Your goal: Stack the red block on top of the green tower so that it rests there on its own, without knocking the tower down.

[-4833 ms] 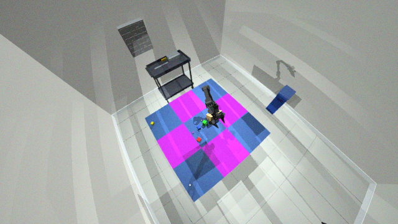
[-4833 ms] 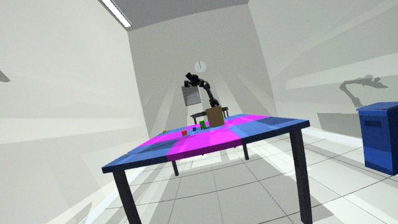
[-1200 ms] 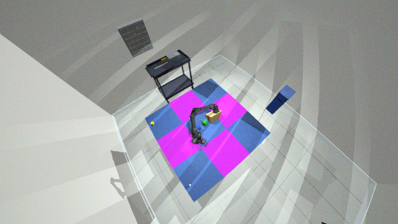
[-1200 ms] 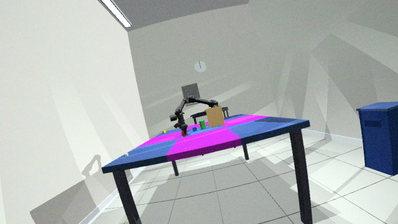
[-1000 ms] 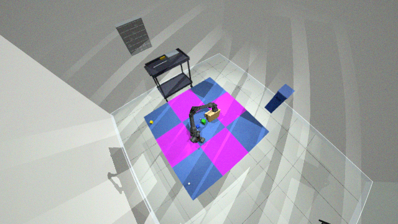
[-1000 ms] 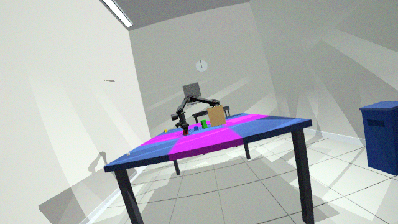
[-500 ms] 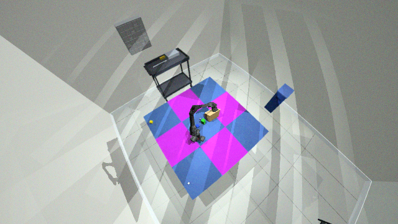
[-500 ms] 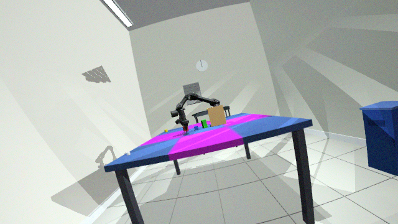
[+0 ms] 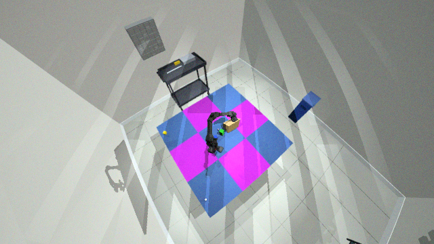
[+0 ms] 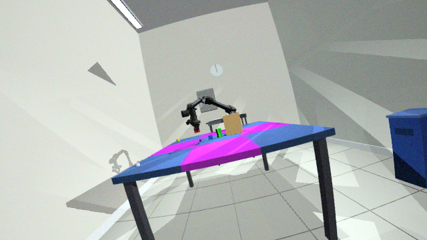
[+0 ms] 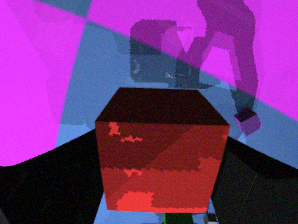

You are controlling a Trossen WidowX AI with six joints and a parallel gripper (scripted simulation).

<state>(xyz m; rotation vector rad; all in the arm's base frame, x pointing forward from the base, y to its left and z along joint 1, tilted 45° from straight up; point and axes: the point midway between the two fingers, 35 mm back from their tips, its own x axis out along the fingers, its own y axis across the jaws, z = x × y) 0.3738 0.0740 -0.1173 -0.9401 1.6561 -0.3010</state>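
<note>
My gripper tip is 90 mm past the blue block, 140 mm to the left of it and 100 mm above it. Also, from my gripper tip: red block 10 mm above; then yellow block 430 mm ahead, 570 mm to the right, 100 mm below; then purple block 10 mm ahead, 130 mm to the right, 110 mm below.
</note>
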